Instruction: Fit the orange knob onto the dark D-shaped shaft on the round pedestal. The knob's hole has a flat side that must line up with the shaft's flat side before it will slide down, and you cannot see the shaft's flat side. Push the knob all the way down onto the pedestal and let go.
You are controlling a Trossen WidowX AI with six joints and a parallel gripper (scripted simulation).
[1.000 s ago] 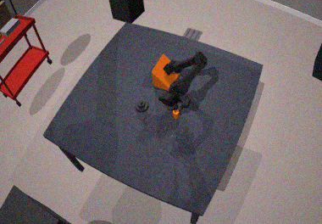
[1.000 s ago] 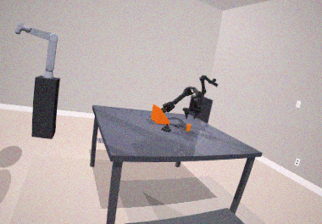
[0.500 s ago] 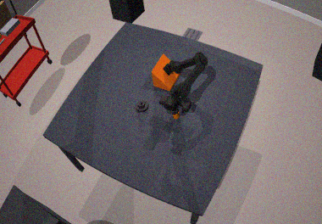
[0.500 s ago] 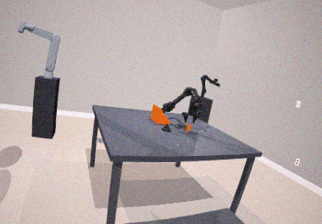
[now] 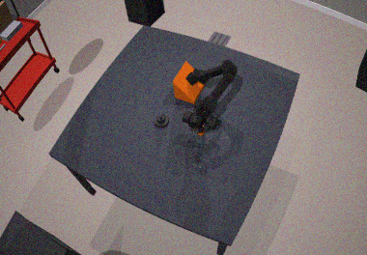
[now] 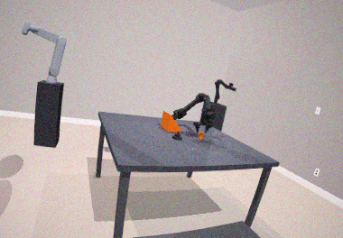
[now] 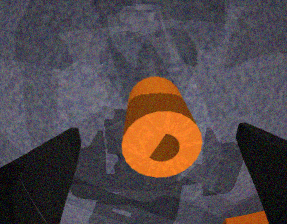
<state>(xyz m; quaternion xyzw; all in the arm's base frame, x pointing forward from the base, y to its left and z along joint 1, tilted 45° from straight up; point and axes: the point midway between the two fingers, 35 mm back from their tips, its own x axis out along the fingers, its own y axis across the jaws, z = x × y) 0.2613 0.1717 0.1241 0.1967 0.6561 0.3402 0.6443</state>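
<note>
Right now the orange knob is 20 mm below my gripper tip. From my gripper tip the other things lie so: round pedestal 240 mm to the right, 40 mm ahead, 20 mm below.
</note>
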